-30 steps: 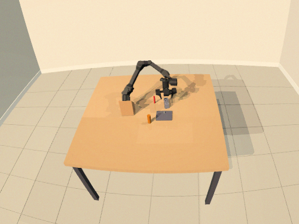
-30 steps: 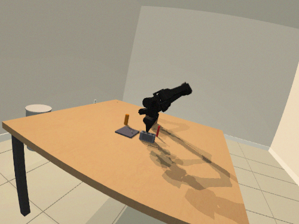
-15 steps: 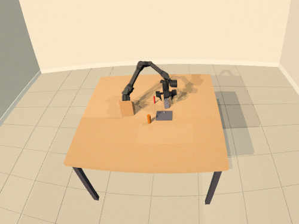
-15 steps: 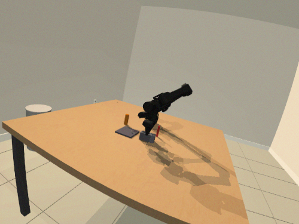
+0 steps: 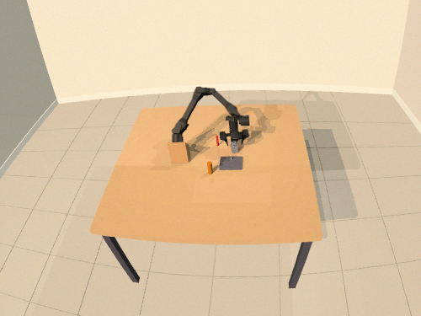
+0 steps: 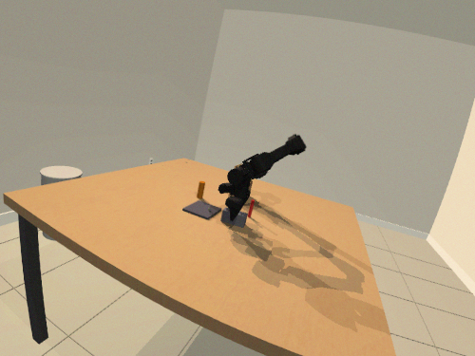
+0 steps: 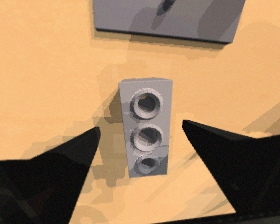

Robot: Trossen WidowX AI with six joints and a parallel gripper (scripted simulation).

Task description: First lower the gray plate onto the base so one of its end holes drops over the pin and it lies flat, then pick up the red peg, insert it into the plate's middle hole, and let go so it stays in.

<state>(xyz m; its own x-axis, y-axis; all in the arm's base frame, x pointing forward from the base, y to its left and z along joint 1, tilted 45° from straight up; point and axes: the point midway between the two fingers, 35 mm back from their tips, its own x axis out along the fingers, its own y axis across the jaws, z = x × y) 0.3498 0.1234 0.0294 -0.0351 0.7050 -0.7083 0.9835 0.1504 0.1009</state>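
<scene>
Now: gripper tip 10 mm below the gray plate. Round my gripper tip: dark base 140 mm to the right, 20 mm below, 10 mm behind; red peg 120 mm behind, 30 mm to the left, 10 mm above; orange cylinder 240 mm to the right, 130 mm behind, 10 mm above.
</scene>
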